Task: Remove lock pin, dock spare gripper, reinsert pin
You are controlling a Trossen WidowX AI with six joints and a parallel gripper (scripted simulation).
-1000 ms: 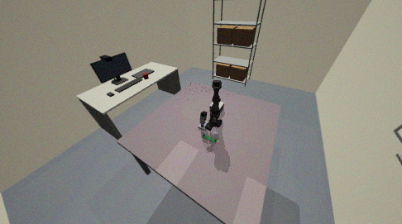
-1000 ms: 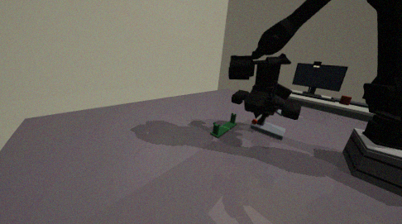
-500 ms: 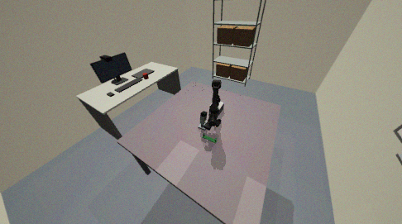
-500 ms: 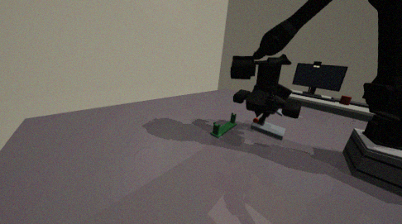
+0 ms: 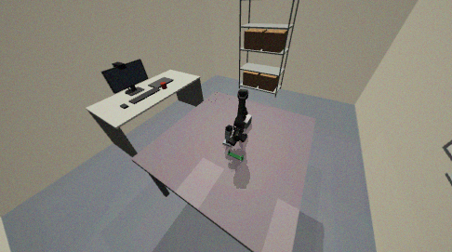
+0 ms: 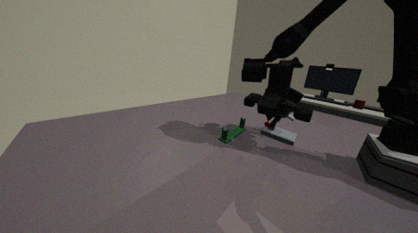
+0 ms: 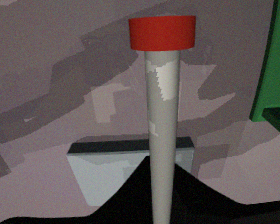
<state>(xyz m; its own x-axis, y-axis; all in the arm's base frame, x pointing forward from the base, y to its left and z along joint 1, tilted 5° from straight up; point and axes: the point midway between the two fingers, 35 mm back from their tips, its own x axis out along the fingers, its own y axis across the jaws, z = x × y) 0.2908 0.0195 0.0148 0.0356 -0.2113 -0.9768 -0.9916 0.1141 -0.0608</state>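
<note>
Now: the mount 20 mm behind my gripper tip and 60 mm to the right of it. The rest, counted from my gripper tip: spare gripper (20 mm behind, 60 mm to the right, 80 mm above); then green cradle (110 mm ahead, 50 mm to the left, 20 mm below).
</note>
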